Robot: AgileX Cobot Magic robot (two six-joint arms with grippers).
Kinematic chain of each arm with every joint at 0, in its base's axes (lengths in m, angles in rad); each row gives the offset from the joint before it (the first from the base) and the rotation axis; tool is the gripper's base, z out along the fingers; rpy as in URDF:
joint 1: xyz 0 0 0.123 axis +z
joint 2: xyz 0 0 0 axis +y
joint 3: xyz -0.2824 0 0.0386 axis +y
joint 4: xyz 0.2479 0 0.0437 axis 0.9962 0 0.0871
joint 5: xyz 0 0 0 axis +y
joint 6: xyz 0.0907 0 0.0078 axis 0.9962 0 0.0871
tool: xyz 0 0 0 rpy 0 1.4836 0
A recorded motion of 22 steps. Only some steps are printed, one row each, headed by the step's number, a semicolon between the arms.
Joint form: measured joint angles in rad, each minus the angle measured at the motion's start. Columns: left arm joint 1, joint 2, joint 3, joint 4, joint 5, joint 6; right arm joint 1, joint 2, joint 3, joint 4, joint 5, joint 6.
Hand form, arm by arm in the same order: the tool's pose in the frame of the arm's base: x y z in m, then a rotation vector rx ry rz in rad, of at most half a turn. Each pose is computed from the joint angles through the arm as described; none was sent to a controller.
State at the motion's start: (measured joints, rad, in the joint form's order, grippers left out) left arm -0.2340 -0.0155 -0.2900 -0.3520 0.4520 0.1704; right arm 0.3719 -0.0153 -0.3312 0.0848 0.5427 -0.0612
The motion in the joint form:
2: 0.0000 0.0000 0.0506 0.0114 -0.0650 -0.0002; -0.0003 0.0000 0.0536 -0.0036 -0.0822 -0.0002
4: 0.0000 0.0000 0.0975 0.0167 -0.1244 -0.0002; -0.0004 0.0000 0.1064 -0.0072 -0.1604 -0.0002
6: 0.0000 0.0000 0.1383 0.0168 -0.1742 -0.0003; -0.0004 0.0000 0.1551 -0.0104 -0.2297 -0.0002
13: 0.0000 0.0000 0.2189 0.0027 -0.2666 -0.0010; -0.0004 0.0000 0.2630 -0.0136 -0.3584 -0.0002
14: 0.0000 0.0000 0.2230 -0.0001 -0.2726 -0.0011; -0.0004 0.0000 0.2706 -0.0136 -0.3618 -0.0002
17: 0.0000 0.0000 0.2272 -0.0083 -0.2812 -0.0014; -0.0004 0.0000 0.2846 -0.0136 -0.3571 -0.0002
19: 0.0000 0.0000 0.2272 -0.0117 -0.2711 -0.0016; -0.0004 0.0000 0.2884 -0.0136 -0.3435 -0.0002
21: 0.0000 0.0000 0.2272 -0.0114 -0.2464 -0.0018; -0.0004 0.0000 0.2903 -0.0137 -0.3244 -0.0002
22: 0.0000 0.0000 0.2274 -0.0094 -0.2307 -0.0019; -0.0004 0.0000 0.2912 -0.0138 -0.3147 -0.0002
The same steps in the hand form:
2: 0.0325 -0.0196 0.2597 0.1690 1.6005 -0.3965; 0.0290 0.0148 0.2634 -0.3245 1.6276 0.3211
4: 0.0377 -0.0189 0.2497 0.1517 1.5919 -0.3821; 0.0347 0.0164 0.2536 -0.3153 1.6034 0.3172
6: 0.0417 -0.0184 0.2407 0.1355 1.5860 -0.3738; 0.0394 0.0176 0.2442 -0.3080 1.5836 0.3134
13: 0.0483 -0.0175 0.2220 0.0971 1.5804 -0.3696; 0.0475 0.0198 0.2202 -0.2974 1.5643 0.3071
14: 0.0486 -0.0174 0.2212 0.0933 1.5790 -0.3711; 0.0480 0.0199 0.2179 -0.2979 1.5685 0.3065
17: 0.0489 -0.0173 0.2206 0.0850 1.5754 -0.3772; 0.0487 0.0203 0.2128 -0.3016 1.5869 0.3047
19: 0.0488 -0.0177 0.2197 0.0860 1.5851 -0.3819; 0.0488 0.0204 0.2103 -0.3055 1.6039 0.3035
21: 0.0486 -0.0184 0.2176 0.0941 1.6084 -0.3853; 0.0487 0.0205 0.2079 -0.3105 1.6244 0.3021
22: 0.0484 -0.0188 0.2162 0.1005 1.6233 -0.3857; 0.0487 0.0205 0.2068 -0.3131 1.6347 0.3013

